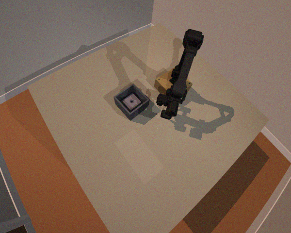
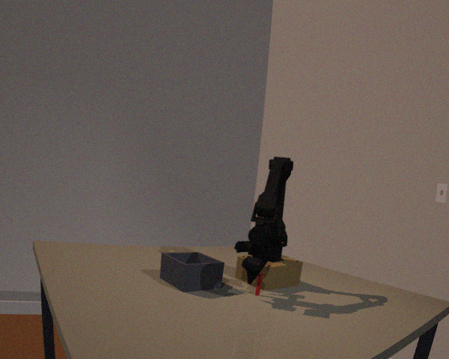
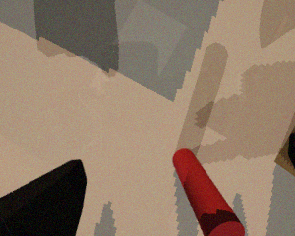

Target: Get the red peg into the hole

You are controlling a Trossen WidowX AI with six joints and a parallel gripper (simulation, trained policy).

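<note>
Right now the red peg is 20 mm behind my gripper tip, 20 mm to the left of it and 20 mm below it. From my gripper tip the other things lie so: dark box (140 mm ahead, 170 mm to the right, 30 mm below); pale plate (140 mm ahead, 170 mm to the right, 10 mm below).
</note>
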